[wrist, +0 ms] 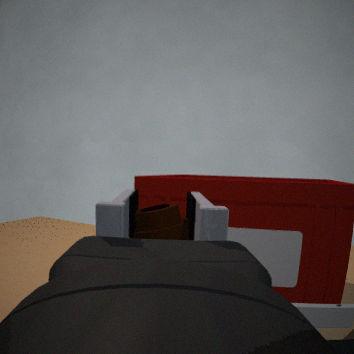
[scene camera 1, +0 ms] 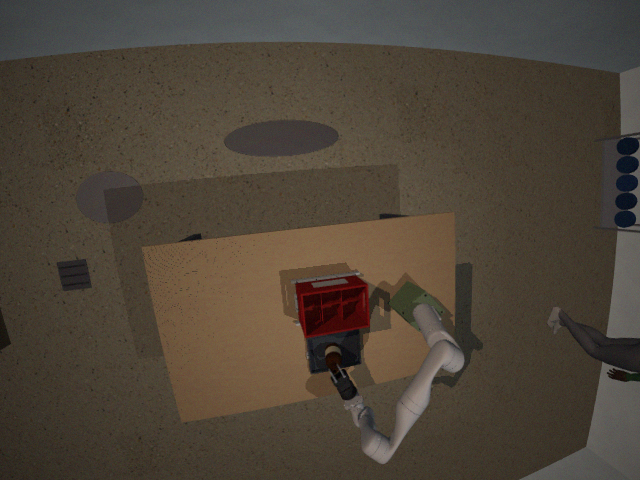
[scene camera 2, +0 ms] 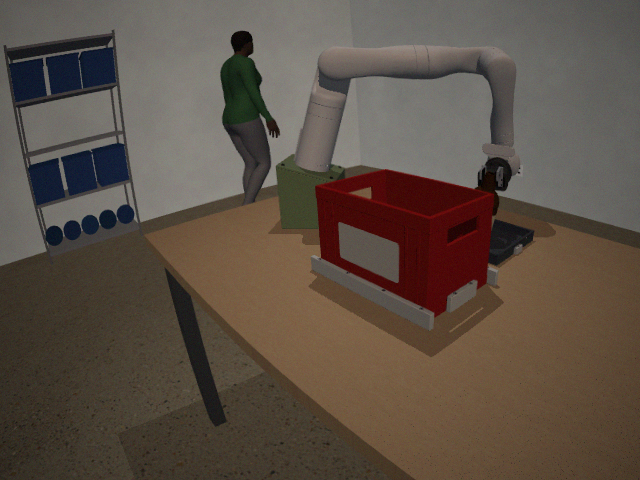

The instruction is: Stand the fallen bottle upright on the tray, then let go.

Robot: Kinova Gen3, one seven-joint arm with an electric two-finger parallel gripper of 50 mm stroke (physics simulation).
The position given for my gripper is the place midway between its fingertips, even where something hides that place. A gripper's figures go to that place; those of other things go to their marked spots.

Scene:
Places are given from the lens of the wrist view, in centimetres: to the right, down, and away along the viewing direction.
my gripper [wrist: 161, 207]: -1, 2, 18
brown bottle [wrist: 161, 221]: -1, 2, 15

